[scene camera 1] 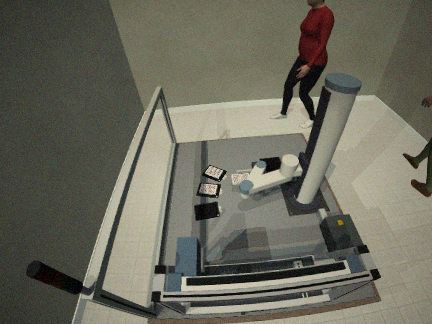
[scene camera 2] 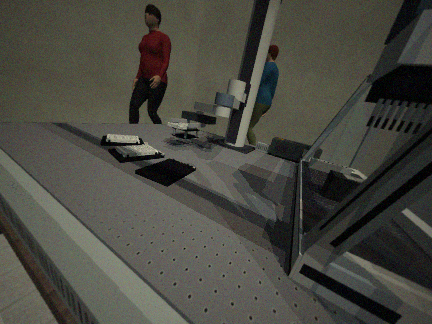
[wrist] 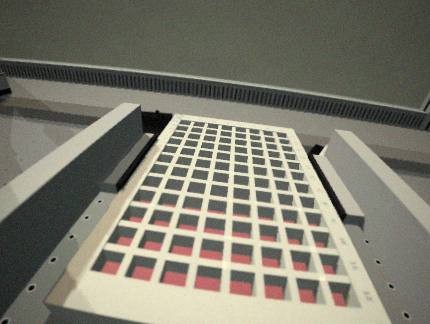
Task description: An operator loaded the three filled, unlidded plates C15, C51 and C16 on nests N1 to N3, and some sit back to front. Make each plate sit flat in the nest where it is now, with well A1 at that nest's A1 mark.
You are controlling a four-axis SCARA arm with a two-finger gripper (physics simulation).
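Observation:
My gripper (scene camera 1: 240, 179) (scene camera 2: 182, 125) (wrist: 234, 133) is shut on a white filled plate (scene camera 1: 236, 176) (scene camera 2: 176, 123) (wrist: 220, 306), level above the table, between the nests and the arm column. Its well numbers run along the right edge in the wrist view, highest nearest the camera; red shows in near wells. Its name is not readable. One white plate (scene camera 1: 214, 172) (scene camera 2: 123, 138) lies on the far black nest, another (scene camera 1: 209, 189) (scene camera 2: 140, 150) on the middle black nest. The near black nest (scene camera 1: 207, 211) (scene camera 2: 166, 171) is empty. Which nest is N1, the A1 marks and well A1 are too small to tell.
A black pad (scene camera 1: 269, 163) lies behind the arm (scene camera 1: 272, 181). The arm column (scene camera 1: 322, 150) (scene camera 2: 254, 75) stands at the right. A dark box (scene camera 1: 340, 232) and a blue block (scene camera 1: 187, 255) stand nearer the front frame. A framed clear panel (scene camera 1: 132, 165) borders the left side.

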